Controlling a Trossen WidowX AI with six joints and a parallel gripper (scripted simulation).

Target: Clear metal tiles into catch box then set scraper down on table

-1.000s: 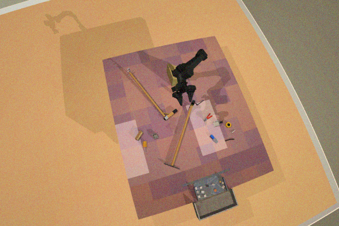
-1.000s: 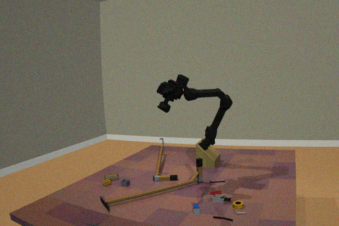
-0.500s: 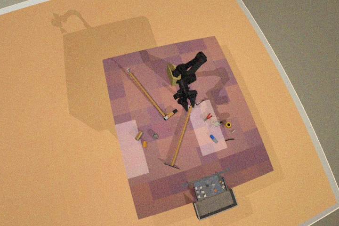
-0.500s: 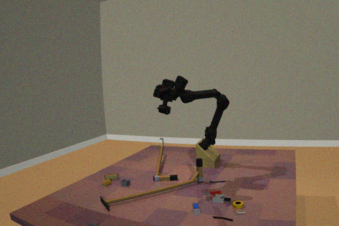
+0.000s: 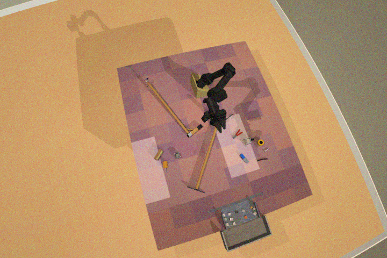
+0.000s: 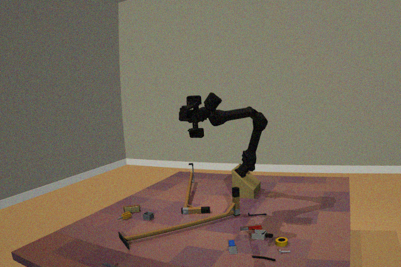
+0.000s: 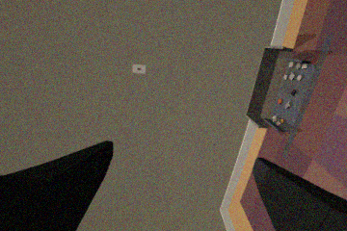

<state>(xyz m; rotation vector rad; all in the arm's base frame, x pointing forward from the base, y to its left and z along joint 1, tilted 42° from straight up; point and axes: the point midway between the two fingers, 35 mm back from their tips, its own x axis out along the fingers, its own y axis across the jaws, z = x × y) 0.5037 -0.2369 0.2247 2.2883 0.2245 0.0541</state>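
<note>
The blue-handled tool lies 48 cm below my gripper tip, 24 cm to the left of it and 14 cm ahead of it. From my gripper tip the other things lie so: grey box: 48 cm below, 27 cm to the right, 1 cm behind; then long scraper: 43 cm below, 3 cm to the right, 3 cm ahead; then orange screwdriver: 48 cm below, 38 cm to the right, 5 cm ahead.
</note>
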